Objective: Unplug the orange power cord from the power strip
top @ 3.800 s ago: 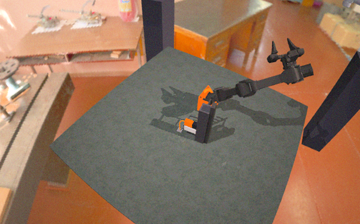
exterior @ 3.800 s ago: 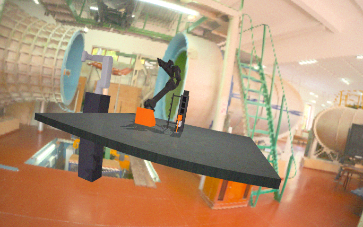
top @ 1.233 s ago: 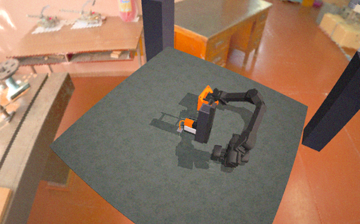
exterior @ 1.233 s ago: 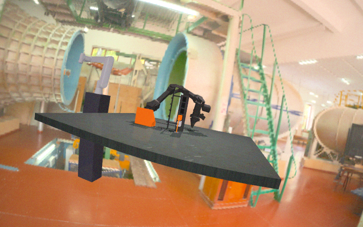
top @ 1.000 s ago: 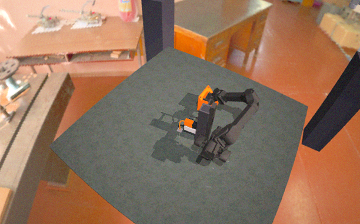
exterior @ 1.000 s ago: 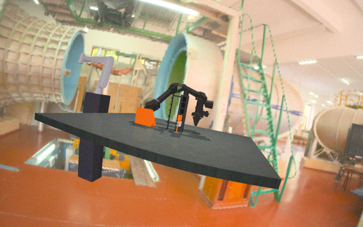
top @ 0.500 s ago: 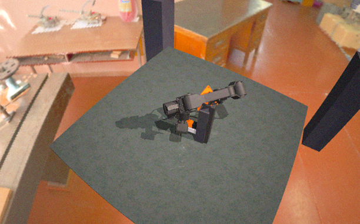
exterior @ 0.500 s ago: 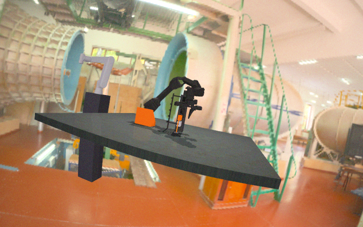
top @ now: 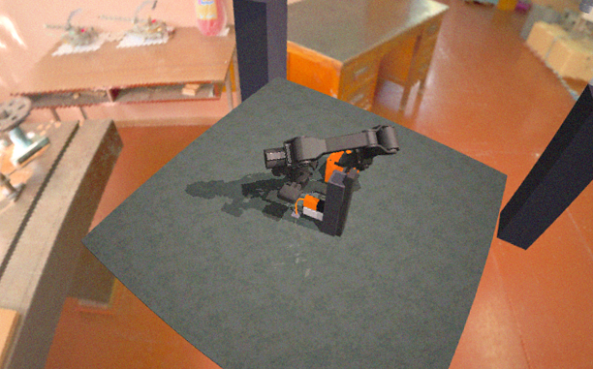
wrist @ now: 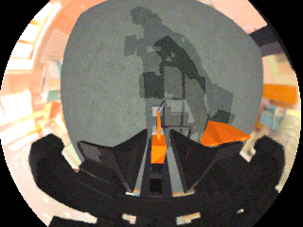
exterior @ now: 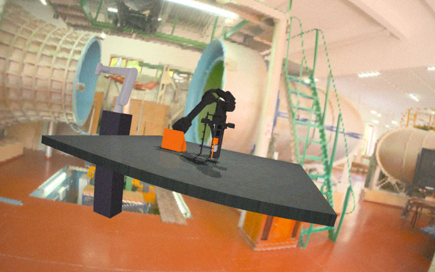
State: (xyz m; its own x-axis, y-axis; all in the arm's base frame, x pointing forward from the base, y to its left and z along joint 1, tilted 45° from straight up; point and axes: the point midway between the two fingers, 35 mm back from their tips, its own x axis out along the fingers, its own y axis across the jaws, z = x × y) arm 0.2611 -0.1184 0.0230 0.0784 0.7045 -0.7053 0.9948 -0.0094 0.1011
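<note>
Now: gripper tip 1 cm past the orange plug, 7 cm to the right of it and 1 cm above it.
</note>
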